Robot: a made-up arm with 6 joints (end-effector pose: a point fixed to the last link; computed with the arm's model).
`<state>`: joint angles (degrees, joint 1 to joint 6).
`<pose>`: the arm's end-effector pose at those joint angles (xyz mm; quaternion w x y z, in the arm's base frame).
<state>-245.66 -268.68 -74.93 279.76 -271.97 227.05</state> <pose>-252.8 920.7 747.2 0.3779 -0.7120 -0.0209 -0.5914</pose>
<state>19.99 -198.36 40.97 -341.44 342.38 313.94</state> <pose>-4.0 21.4 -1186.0 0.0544 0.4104 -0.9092 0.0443</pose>
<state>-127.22 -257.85 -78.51 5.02 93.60 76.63</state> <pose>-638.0 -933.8 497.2 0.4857 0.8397 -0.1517 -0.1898</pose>
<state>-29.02 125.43 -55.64 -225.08 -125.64 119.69</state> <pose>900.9 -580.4 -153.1 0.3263 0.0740 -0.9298 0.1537</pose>
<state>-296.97 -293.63 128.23 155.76 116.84 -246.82</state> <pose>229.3 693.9 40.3 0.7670 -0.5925 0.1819 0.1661</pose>
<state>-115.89 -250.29 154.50 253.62 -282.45 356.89</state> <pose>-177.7 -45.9 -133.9 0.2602 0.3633 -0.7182 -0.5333</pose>
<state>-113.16 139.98 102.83 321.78 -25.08 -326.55</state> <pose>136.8 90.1 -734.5 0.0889 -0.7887 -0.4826 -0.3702</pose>
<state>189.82 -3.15 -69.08 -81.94 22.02 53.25</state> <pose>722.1 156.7 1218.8 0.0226 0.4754 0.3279 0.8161</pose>
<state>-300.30 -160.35 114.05 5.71 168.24 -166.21</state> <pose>-286.7 -403.6 -193.0 0.2781 -0.7856 -0.3844 -0.3972</pose>
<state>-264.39 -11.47 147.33 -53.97 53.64 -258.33</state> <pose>60.0 259.3 426.2 0.3491 -0.2510 0.9026 -0.0216</pose>
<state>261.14 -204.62 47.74 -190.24 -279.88 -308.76</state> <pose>33.7 -261.6 -1067.2 0.1279 0.2793 -0.8314 0.4630</pose>
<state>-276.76 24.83 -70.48 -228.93 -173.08 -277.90</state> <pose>-14.8 67.0 1183.4 0.4173 -0.8199 0.3826 0.0848</pose>
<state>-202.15 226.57 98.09 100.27 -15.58 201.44</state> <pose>901.1 -355.2 325.9 0.5834 0.2246 0.2069 0.7526</pose>
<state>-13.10 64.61 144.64 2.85 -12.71 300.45</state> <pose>352.8 -43.2 -114.1 0.1211 0.3688 -0.9183 -0.0780</pose>
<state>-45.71 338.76 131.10 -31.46 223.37 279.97</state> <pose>188.2 -37.1 898.8 0.5593 -0.1509 -0.2798 -0.7656</pose>
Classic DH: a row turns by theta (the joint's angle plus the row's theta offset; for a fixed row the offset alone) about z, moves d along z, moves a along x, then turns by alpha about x. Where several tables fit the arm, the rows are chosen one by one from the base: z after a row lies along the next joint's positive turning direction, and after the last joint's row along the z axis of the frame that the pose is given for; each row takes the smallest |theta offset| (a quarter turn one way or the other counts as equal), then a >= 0, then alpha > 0; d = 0 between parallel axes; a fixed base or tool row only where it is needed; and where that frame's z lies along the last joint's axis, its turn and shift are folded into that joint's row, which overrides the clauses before.
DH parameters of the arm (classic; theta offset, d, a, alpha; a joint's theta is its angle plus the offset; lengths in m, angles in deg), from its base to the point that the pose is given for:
joint 1: 0 0.233 0 -90
joint 2: -90 0 0.753 0
joint 3: 90 0.04 0 90
joint 4: 0 0.557 0 -90
joint 5: 0 0 0 90
joint 6: 0 0.192 0 0

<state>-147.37 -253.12 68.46 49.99 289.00 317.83</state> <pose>-800.6 -395.0 -593.6 0.2766 -0.7835 -0.1538 0.5347</pose>
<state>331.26 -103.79 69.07 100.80 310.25 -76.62</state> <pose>-1011.5 436.2 628.9 0.8936 0.2660 -0.3507 0.0878</pose>
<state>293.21 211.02 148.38 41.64 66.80 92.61</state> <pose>41.0 303.5 221.7 0.6972 0.4670 0.2853 0.4632</pose>
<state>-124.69 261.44 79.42 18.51 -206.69 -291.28</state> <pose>507.1 614.3 511.9 0.3443 0.9216 0.0532 -0.1710</pose>
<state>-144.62 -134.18 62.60 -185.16 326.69 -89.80</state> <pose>985.9 662.7 34.6 0.8268 -0.3071 0.1191 -0.4560</pose>
